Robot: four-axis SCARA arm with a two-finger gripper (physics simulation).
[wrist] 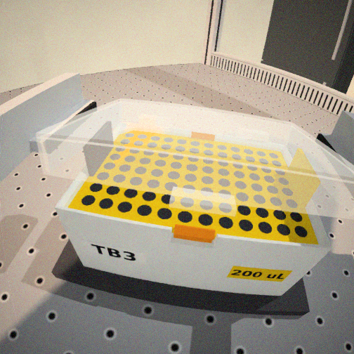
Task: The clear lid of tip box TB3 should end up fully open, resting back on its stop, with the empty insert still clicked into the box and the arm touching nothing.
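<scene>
Tip box TB3 (175, 262) stands upright with its labelled front wall facing the view. Its clear lid (65, 155) is tilted partly open. The lid's front edge is raised above the box rim, and its front tab (202, 201) shows over the front hole rows. The yellow insert (137, 201) lies level in the box with empty dark holes. An orange catch (194, 233) shows at the front rim and another (203, 135) at the back. My gripper (210, 102) is shut on the lid, with one finger at each side. The finger pads are partly hidden behind the lid's sides.
The box stands on a dark base (165, 295) on a perforated deck (125, 320). Behind are a pale wall (110, 35), a slotted strip (270, 80) and a dark panel (300, 40) at the upper right. The grey fingers flank the box left and right.
</scene>
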